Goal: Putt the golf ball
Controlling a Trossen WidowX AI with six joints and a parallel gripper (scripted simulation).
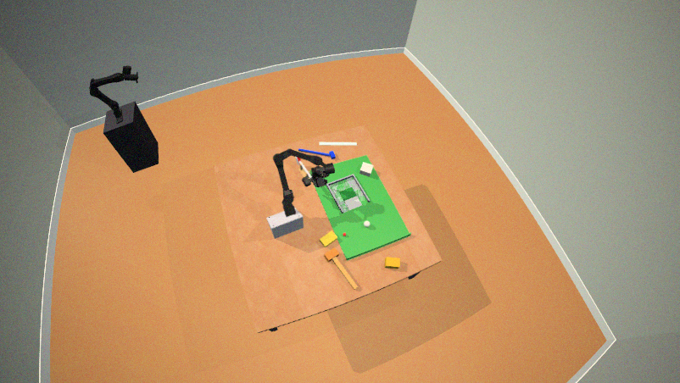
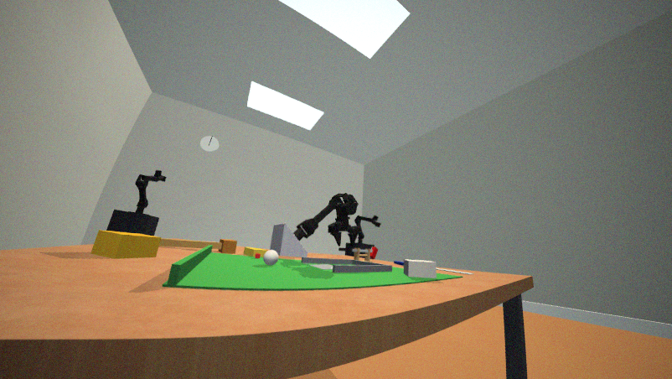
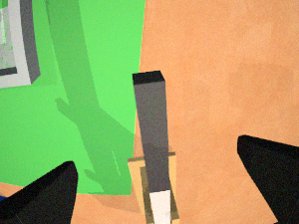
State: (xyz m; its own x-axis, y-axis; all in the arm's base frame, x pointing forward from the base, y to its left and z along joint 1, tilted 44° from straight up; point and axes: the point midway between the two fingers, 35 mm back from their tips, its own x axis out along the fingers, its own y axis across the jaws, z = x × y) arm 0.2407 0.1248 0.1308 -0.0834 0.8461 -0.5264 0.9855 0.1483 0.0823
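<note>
Right now my gripper tip is 2 cm past the red putter, 11 cm to the right of it and 2 cm above it. From my gripper tip the other things lie so: white stick 33 cm ahead, 32 cm to the left, 8 cm below; white block 41 cm ahead, 1 cm to the right, 5 cm below; blue putter-like tool 14 cm ahead, 28 cm to the left, 6 cm below.
</note>
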